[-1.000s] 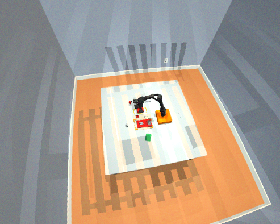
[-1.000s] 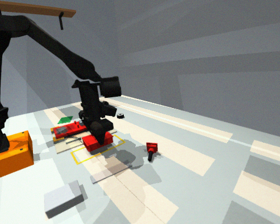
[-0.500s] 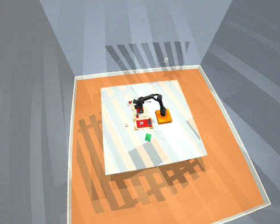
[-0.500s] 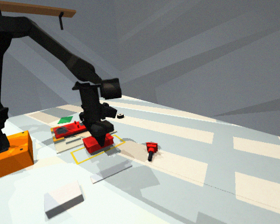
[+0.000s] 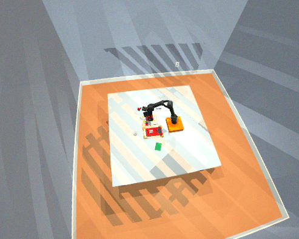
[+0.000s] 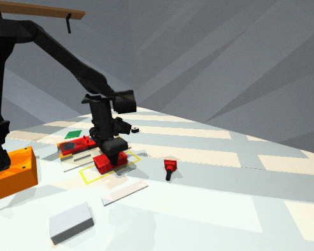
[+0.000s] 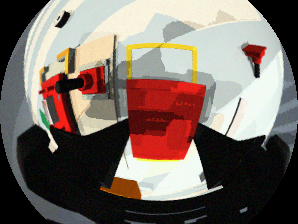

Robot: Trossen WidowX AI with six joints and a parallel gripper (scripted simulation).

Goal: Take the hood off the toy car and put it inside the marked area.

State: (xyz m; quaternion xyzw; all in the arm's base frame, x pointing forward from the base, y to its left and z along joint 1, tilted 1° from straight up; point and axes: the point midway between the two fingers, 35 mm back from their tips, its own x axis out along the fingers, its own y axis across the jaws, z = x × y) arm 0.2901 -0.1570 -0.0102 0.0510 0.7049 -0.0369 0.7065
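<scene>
My gripper tip is now 1 cm below the hood. Also, from my gripper tip: green patch: 41 cm to the left, 2 cm below; dark ring: 24 cm ahead, 18 cm to the left, 1 cm below.
</scene>
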